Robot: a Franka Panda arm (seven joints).
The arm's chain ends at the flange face. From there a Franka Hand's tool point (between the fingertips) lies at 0.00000 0.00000 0.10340 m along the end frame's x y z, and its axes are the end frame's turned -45 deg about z.
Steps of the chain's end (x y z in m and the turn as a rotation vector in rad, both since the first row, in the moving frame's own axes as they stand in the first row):
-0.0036 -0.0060 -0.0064 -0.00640 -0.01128 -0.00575
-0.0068 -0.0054 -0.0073 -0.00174 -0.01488 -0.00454
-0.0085 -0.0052 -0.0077 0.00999 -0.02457 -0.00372
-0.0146 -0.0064 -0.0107 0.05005 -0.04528 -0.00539
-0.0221 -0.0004 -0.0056 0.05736 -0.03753 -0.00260
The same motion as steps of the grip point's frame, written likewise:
0.0004 -0.0071 -0.0064 0.00345 -0.01250 -0.00575
-0.0022 -0.0096 -0.0073 0.00929 -0.01175 -0.00454
-0.0034 -0.0122 -0.0077 0.02444 -0.01031 -0.00372
-0.0055 -0.0218 -0.0109 0.06741 0.00337 -0.00539
-0.0139 -0.0228 -0.0058 0.06710 0.01402 -0.00260

